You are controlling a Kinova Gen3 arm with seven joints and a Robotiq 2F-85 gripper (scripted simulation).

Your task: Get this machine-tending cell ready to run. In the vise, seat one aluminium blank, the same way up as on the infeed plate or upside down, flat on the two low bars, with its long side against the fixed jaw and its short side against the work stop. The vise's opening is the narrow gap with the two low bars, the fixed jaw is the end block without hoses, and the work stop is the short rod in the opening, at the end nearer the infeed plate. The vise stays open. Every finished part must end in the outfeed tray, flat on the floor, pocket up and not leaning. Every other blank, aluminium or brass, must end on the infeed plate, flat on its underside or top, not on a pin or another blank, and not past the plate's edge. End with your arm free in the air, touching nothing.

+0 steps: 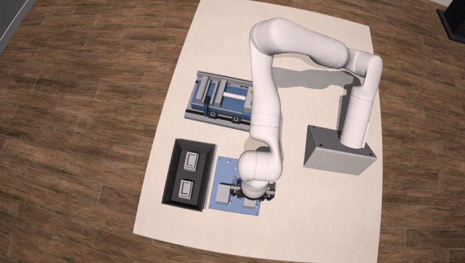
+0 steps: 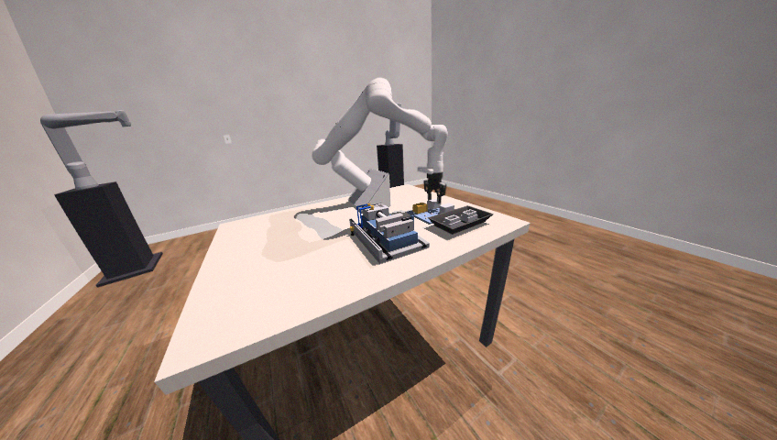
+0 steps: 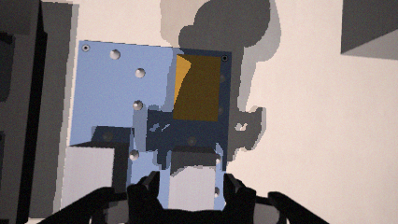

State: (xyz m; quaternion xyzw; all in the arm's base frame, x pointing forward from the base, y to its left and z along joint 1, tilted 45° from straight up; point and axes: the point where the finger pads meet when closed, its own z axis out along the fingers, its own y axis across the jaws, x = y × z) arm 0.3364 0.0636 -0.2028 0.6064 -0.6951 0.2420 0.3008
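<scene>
My hand is 10 mm past the brass blank, 90 mm to the left of it and 20 mm above it. Also, from my hand: white rod (70 mm ahead, 350 mm to the right, 30 mm above); then hose block (340 mm to the right, 30 mm above); then blue vise (90 mm ahead, 360 mm to the right, 10 mm below).
</scene>
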